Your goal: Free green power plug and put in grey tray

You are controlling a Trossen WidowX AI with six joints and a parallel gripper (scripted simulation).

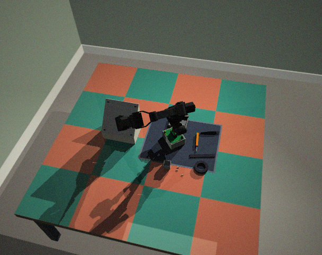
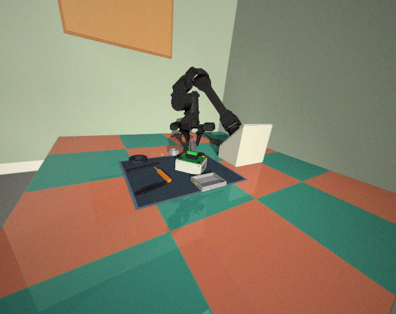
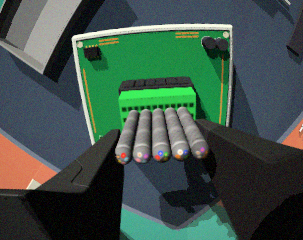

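Now: the green power plug 30 mm below my gripper tip. Round my gripper tip: black bar (200 mm ahead, 110 mm below, 70 mm to the right); dark mat (110 mm below, 50 mm ahead).
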